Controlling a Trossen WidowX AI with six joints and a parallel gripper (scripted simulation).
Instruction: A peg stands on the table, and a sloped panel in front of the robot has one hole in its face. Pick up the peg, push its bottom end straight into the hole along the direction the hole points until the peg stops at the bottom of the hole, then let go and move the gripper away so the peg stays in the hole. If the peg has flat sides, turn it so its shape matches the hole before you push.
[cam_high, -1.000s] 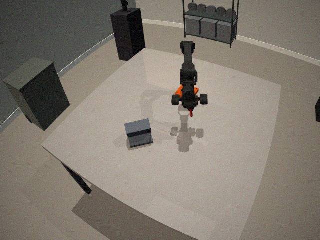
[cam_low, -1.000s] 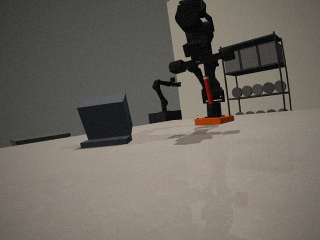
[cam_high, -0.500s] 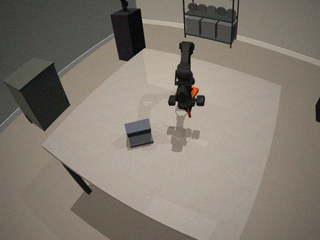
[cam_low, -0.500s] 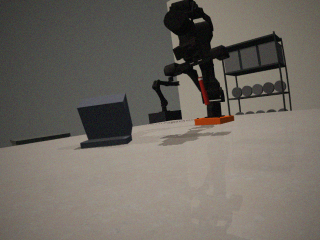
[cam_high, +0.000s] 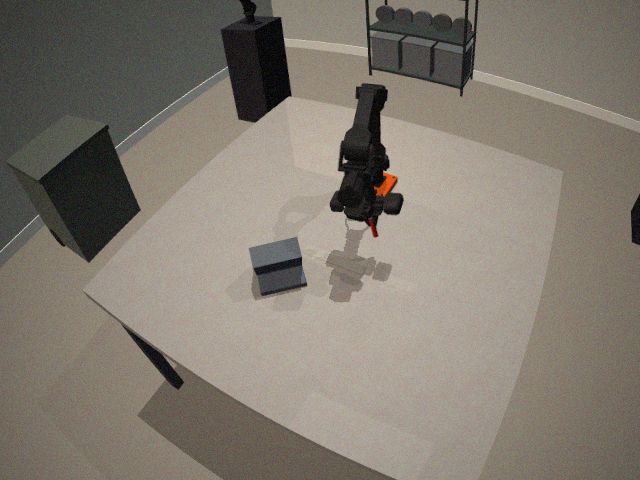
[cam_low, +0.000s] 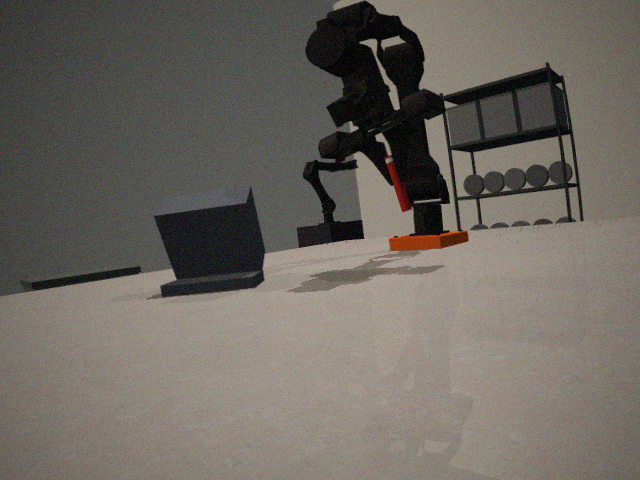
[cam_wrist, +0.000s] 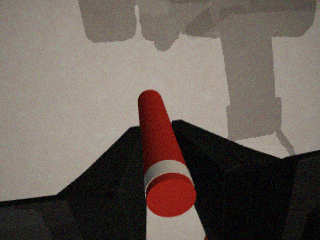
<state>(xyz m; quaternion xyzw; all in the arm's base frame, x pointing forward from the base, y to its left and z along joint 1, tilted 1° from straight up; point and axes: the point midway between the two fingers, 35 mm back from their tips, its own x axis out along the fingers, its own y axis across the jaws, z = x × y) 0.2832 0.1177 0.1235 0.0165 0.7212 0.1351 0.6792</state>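
Now: gripper tip 18 cm short of the grey sloped panel, 20 cm to the left of it and 4 cm above it. The rest, counted from my gripper tip: round red peg 2 cm above.
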